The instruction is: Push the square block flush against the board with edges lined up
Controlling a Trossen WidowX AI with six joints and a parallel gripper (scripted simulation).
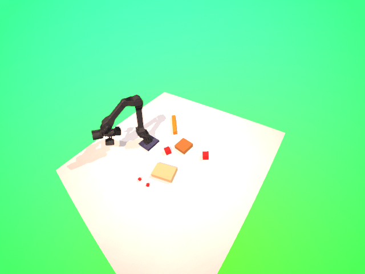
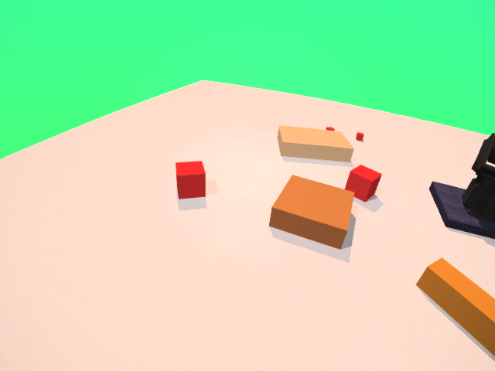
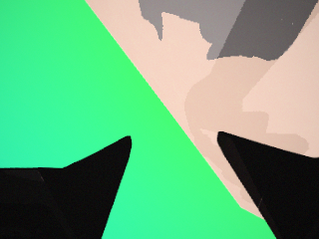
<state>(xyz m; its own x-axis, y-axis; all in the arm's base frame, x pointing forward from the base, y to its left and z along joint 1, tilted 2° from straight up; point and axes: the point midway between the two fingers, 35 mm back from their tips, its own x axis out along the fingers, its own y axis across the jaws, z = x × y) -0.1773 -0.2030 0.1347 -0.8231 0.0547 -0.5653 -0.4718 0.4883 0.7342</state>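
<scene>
Right now my gripper tip is 470 mm short of the orange square block, 350 mm to the right of it and 120 mm above it. Round my gripper tip: long orange board: 470 mm to the left, 230 mm ahead, 120 mm below; then cream slab: 540 mm ahead, 120 mm below, 110 mm to the left.
</scene>
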